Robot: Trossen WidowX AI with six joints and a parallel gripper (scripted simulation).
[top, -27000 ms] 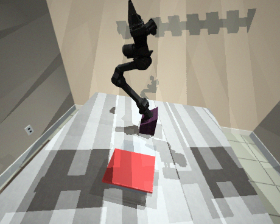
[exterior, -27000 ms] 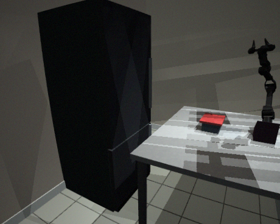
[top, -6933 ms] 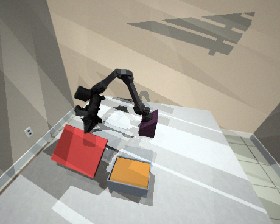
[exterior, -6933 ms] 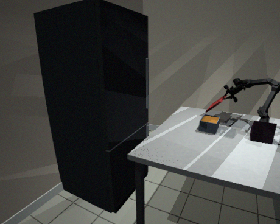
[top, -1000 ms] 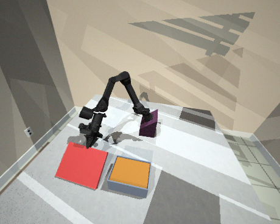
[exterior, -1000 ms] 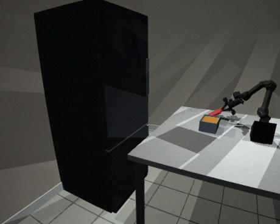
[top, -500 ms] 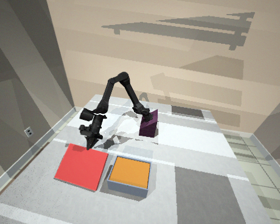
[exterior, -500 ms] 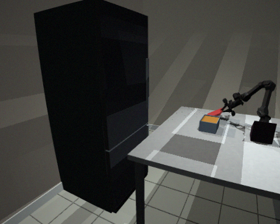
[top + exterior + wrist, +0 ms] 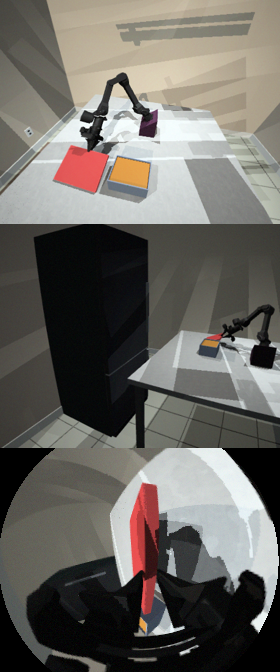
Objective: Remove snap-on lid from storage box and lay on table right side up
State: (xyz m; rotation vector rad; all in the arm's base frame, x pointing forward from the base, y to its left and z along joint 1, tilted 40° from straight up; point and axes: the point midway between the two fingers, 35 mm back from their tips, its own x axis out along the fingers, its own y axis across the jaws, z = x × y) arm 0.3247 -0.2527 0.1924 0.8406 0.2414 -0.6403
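My gripper tip is now 80 mm short of the lid, 10 mm to the left of it and 30 mm above it. Also, from my gripper tip: storage box: 70 mm ahead, 260 mm to the left, 40 mm below.
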